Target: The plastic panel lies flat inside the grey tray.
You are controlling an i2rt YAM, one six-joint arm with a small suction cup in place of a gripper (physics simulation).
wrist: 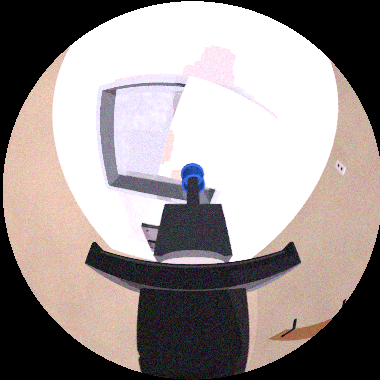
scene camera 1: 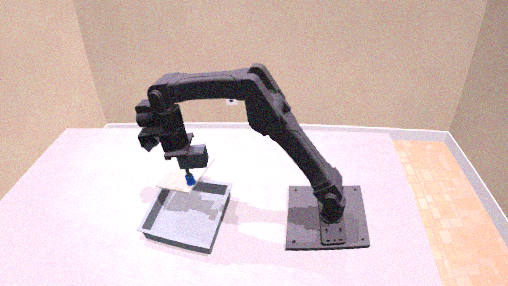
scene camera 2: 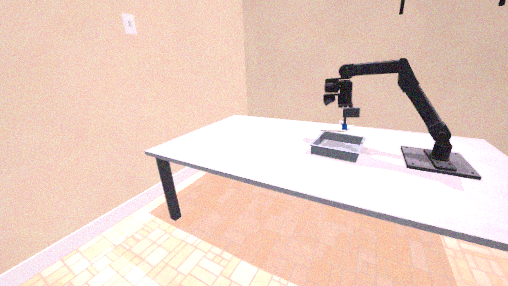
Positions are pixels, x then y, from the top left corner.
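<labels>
A white plastic panel (scene camera 1: 174,180) is 0.85 m from the lens, and a grey tray (scene camera 1: 192,221) is 0.83 m from the lens. The suction cup (scene camera 1: 188,156) is 0.72 m from the lens. The marked spots on the grey tray and the suction cup are 0.21 m apart.
</labels>
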